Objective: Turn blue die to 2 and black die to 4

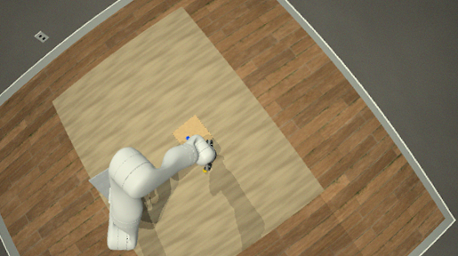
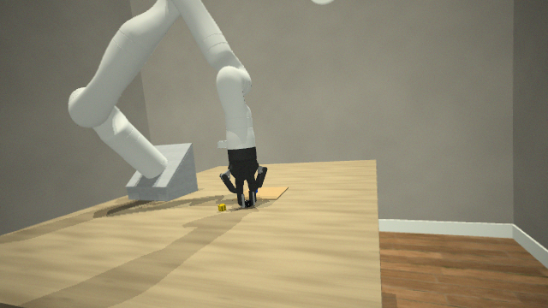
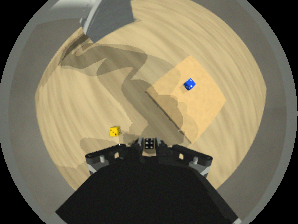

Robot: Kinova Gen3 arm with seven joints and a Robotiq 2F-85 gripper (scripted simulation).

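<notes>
The black die lies 10 mm below my hand. Also, from my hand: tan mat 20 mm behind, 130 mm to the left, 20 mm below; then yellow die 50 mm behind, 40 mm to the right, 10 mm below; then blue die 50 mm behind, 130 mm to the left, 10 mm below.
</notes>
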